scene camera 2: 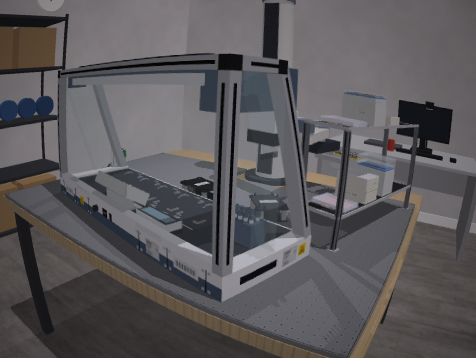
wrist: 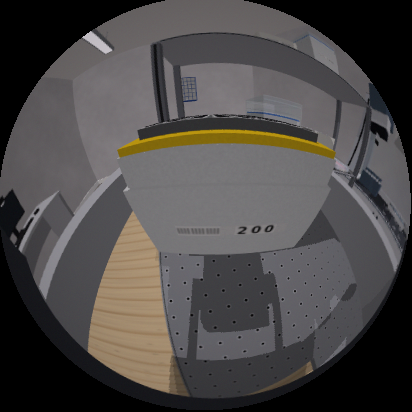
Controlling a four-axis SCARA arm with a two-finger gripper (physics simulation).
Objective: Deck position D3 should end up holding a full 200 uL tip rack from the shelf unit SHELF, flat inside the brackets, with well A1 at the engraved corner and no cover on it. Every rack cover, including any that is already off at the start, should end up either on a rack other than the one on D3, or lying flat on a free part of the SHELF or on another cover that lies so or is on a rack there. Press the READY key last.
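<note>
My gripper (wrist: 226,200) is shut on a light grey tip rack (wrist: 225,172) marked 200, with a yellow band and dark top. The rack is level and above the perforated table top in the wrist view; no cover shows on it. Its yellow edge (scene camera 2: 349,155) shows behind a front post of SHELF (scene camera 2: 341,200) (wrist: 158,80) in the scene view, where the fingers are hard to make out. A blue-edged rack (scene camera 2: 384,179) with a clear cover (scene camera 2: 378,159) (wrist: 274,107) stands on the lower shelf board. Deck position D3 and the READY key cannot be picked out.
The framed deck machine (scene camera 2: 227,165) stands left of the shelf unit. White boxes (scene camera 2: 360,187) and a pinkish flat plate (scene camera 2: 334,202) are on the lower board. A tall blue-edged box (scene camera 2: 364,110) and a pale flat item (scene camera 2: 342,121) are on top.
</note>
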